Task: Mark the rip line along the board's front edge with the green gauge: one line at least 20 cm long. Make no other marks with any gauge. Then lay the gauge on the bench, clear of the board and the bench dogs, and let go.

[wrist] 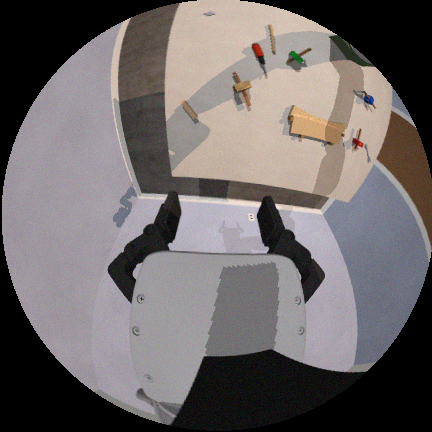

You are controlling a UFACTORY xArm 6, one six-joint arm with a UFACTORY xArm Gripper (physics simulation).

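Places are measured from the arm's base along level axes (x ahead, y left, z up), in metres.
Where they show: gripper, fingertip midpoint: (219, 202).
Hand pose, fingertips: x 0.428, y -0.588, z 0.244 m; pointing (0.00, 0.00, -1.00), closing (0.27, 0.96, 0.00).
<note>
Things, the pixels of their centre, and the offset from my fingertips. Level surfaces: height alone.
- green gauge at the middle of its body: (297, 54) dx -0.294, dy +0.343, dz -0.416 m
- board at the middle of its body: (319, 125) dx +0.018, dy +0.443, dz -0.443 m
- beige bench at its surface level: dz -0.453 m
- wooden-headed gauge at the middle of its body: (242, 87) dx -0.136, dy +0.108, dz -0.424 m
- red-handled screwdriver at the middle of its body: (261, 59) dx -0.255, dy +0.199, dz -0.439 m
- small wood block at the middle of its body: (188, 108) dx -0.100, dy -0.098, dz -0.439 m
- red gauge at the middle of its body: (358, 139) dx +0.047, dy +0.742, dz -0.426 m
The green gauge (296, 57) lies at the upper right of the wrist view, its green head on a brown beam set aslant. The board (315, 126) is pale wood and lies on the beige bench (235, 150), nearer than the green gauge. Small brown bench dogs show at its edges, one at its left end (290, 118). No line can be made out on the board at this size. My gripper (219, 202) is open and empty, high up and well apart from the gauge and the board.
A wooden-headed gauge (242, 86), a red-handled screwdriver (258, 51), a thin wooden stick (272, 39) and a small wood block (189, 110) lie left of the board. A blue gauge (369, 99) and a red gauge (358, 143) lie to its right. A dark green object (350, 50) is at the upper right.
</note>
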